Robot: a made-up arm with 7 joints. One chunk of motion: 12 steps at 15 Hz.
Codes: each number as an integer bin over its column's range. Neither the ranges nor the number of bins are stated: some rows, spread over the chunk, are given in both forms.
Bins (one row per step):
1: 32 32 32 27 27 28 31
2: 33 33 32 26 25 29 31
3: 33 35 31 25 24 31 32
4: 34 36 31 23 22 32 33
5: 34 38 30 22 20 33 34
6: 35 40 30 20 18 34 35
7: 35 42 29 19 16 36 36
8: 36 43 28 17 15 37 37
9: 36 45 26 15 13 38 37
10: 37 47 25 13 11 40 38
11: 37 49 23 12 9 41 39
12: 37 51 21 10 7 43 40
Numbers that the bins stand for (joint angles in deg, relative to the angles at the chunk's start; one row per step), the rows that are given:
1: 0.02 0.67 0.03 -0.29 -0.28 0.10 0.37
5: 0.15 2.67 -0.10 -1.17 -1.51 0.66 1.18
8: 0.28 4.34 -0.23 -2.04 -2.38 1.10 1.99
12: 0.34 7.01 -0.68 -3.27 -3.78 1.78 2.80
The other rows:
2: 0.09 1.00 0.03 -0.47 -0.63 0.21 0.37
3: 0.09 1.67 -0.04 -0.64 -0.81 0.43 0.64
4: 0.15 2.00 -0.04 -0.99 -1.16 0.55 0.91
6: 0.21 3.34 -0.10 -1.52 -1.86 0.77 1.45
7: 0.21 4.01 -0.17 -1.69 -2.21 0.99 1.72
9: 0.28 5.01 -0.36 -2.39 -2.73 1.22 1.99
10: 0.34 5.68 -0.42 -2.74 -3.08 1.44 2.26
11: 0.34 6.34 -0.55 -2.92 -3.43 1.55 2.53

